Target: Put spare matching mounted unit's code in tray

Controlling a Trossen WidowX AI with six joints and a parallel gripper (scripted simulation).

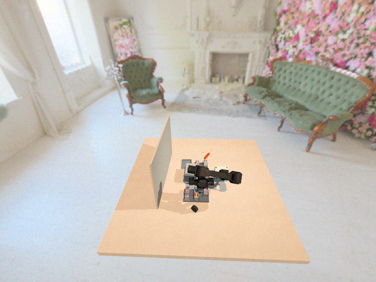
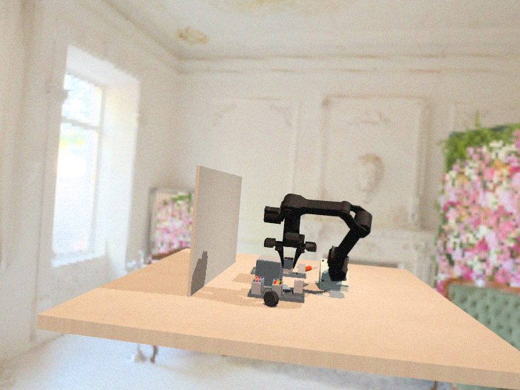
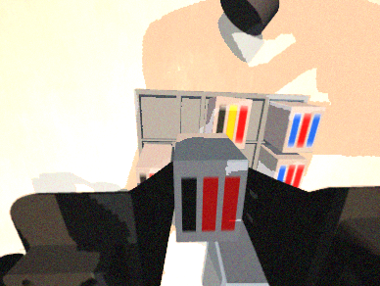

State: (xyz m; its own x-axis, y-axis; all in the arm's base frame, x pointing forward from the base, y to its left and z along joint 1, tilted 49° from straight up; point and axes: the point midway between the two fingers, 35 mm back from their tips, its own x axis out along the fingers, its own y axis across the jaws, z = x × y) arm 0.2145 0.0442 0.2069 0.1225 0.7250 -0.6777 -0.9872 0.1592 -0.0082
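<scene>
My gripper tip is 80 mm short of the grey tray, 410 mm to the left of it and 100 mm above it. Round my gripper tip: grey spare block (20 mm above); black cylinder (60 mm ahead, 110 mm to the left, 80 mm below); mounted unit (50 mm ahead, 220 mm to the right, 60 mm below).
</scene>
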